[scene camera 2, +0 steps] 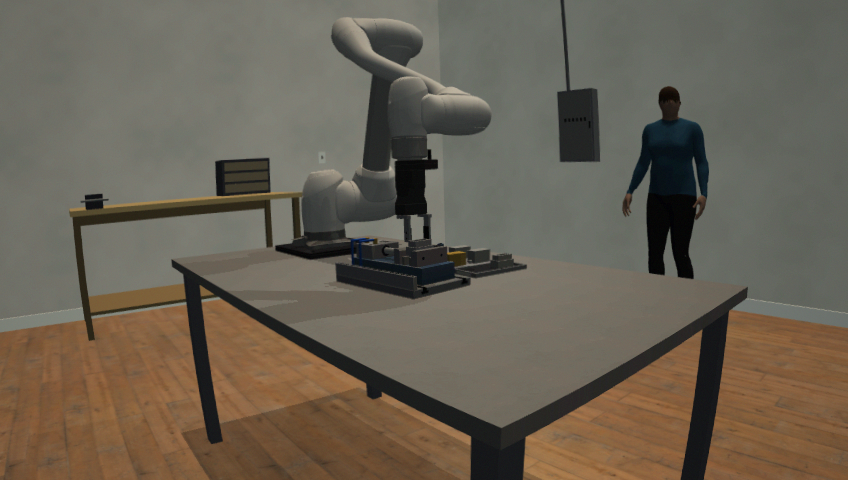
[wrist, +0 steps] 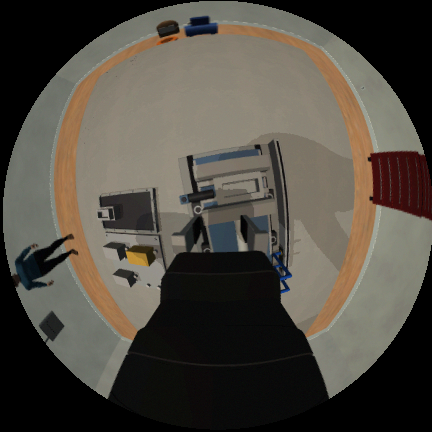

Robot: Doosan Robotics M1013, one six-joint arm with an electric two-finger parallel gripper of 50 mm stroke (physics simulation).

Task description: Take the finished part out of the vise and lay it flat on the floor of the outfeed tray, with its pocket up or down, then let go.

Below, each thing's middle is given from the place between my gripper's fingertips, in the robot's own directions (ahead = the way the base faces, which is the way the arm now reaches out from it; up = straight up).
Right now the grey rail [wrist: 272,146] is 13 cm to the right of my hand and 7 cm below it.
